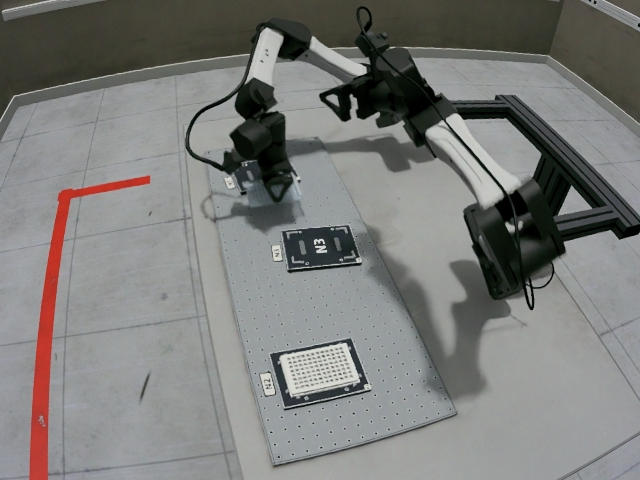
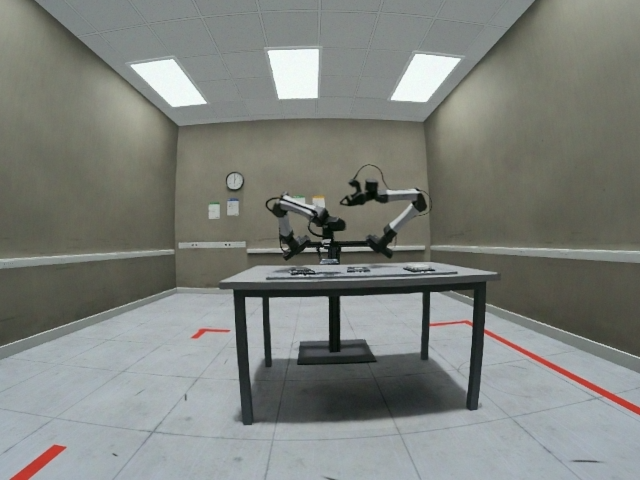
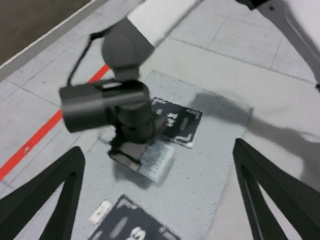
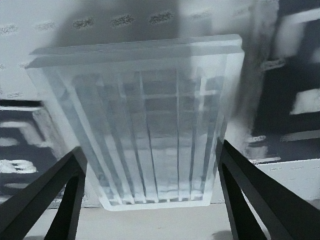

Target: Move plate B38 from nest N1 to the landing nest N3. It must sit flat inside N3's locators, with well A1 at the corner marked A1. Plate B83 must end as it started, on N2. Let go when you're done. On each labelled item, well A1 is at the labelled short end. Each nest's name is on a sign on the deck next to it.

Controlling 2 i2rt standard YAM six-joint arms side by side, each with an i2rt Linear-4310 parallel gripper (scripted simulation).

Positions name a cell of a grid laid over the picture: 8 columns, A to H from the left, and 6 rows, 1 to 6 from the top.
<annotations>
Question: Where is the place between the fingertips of the right gripper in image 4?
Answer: At D4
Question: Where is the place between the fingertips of the left gripper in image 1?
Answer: E2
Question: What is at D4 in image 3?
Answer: The right gripper.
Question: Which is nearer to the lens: the clear plate B38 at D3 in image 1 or the white plate B83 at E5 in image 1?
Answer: The white plate B83.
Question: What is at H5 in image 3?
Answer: The left gripper.
</annotations>
